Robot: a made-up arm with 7 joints.
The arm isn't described. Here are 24 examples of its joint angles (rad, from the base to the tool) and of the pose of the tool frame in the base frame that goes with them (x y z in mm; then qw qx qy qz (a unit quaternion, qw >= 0)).
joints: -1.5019 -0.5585 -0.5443 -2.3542 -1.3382 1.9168 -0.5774
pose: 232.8 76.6 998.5 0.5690 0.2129 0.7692 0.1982
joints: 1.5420 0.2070 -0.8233 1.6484 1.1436 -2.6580 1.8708
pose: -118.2 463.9 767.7 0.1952 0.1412 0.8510 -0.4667
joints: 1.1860 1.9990 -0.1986 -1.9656 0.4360 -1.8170 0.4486
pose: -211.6 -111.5 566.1 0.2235 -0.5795 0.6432 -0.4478
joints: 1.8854 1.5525 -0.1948 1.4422 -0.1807 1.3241 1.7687
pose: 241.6 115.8 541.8 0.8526 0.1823 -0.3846 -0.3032
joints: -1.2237 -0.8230 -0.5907 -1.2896 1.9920 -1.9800 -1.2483
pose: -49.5 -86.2 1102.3 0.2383 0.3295 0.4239 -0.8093
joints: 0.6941 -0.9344 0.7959 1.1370 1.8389 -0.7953 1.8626
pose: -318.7 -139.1 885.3 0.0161 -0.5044 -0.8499 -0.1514
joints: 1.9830 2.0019 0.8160 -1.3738 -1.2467 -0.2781 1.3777
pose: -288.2 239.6 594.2 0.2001 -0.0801 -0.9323 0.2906
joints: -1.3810 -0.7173 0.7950 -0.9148 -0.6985 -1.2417 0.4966
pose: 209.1 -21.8 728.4 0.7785 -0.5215 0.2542 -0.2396
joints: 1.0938 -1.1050 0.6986 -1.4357 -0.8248 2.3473 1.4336
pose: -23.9 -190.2 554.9 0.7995 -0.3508 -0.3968 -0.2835
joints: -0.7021 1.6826 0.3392 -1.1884 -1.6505 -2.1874 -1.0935
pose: 102.0 -1.2 943.5 0.3689 -0.2381 -0.6481 -0.6223
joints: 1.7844 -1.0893 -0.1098 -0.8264 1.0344 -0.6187 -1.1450
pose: -244.3 254.0 519.5 0.4462 -0.8107 -0.2798 0.2556
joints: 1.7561 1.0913 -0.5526 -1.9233 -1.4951 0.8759 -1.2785
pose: -86.7 4.0 351.0 0.2994 0.0761 -0.8511 -0.4246
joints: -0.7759 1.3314 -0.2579 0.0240 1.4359 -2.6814 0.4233
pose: 111.3 -132.3 561.5 0.2607 0.0572 0.5838 -0.7667
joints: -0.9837 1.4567 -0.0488 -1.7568 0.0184 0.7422 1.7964
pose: 186.9 -89.4 923.3 0.5486 -0.4275 -0.7056 -0.1359
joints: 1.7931 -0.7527 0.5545 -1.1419 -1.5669 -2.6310 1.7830
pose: -45.8 -73.4 464.0 0.5441 0.2805 -0.6863 -0.3928
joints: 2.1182 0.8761 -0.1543 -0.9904 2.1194 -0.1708 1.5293
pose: 19.3 -9.3 472.0 0.4147 0.4357 -0.5876 -0.5412
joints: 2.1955 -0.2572 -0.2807 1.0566 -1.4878 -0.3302 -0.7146
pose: -30.5 470.0 682.6 0.2079 0.7971 0.2897 0.4873
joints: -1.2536 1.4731 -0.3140 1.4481 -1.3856 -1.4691 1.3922
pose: -138.1 -223.9 660.6 0.7097 0.0260 0.5251 -0.4690
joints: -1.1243 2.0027 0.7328 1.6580 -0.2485 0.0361 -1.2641
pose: 24.2 -279.7 829.7 0.6853 0.0346 0.6072 -0.4005
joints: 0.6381 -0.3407 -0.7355 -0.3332 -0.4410 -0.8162 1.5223
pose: -281.1 178.9 506.7 0.5929 -0.3581 0.2926 0.6593
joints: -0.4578 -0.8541 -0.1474 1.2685 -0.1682 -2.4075 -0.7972
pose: -277.4 110.7 1037.0 0.6143 0.1894 -0.7630 -0.0681
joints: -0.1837 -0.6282 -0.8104 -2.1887 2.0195 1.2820 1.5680
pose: -210.2 -112.5 927.8 0.5528 0.0124 -0.1128 -0.8255
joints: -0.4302 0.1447 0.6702 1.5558 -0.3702 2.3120 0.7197
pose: -246.5 -58.4 1017.4 0.1264 -0.7449 0.6265 0.1915
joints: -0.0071 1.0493 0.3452 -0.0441 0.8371 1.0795 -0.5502
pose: 17.8 -166.5 637.4 0.0844 -0.9344 0.3315 -0.0997
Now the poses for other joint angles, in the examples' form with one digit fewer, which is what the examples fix.
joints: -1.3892 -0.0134 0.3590 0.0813 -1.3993 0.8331 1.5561
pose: 131 -134 933 0.244 0.373 -0.111 -0.888
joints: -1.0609 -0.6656 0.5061 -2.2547 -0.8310 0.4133 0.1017
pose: 295 86 782 0.667 0.334 0.666 0.019
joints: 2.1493 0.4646 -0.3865 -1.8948 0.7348 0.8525 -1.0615
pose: -38 53 454 0.340 0.067 0.893 -0.287
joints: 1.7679 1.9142 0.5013 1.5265 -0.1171 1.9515 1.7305
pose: 113 71 447 0.604 0.292 -0.207 -0.712
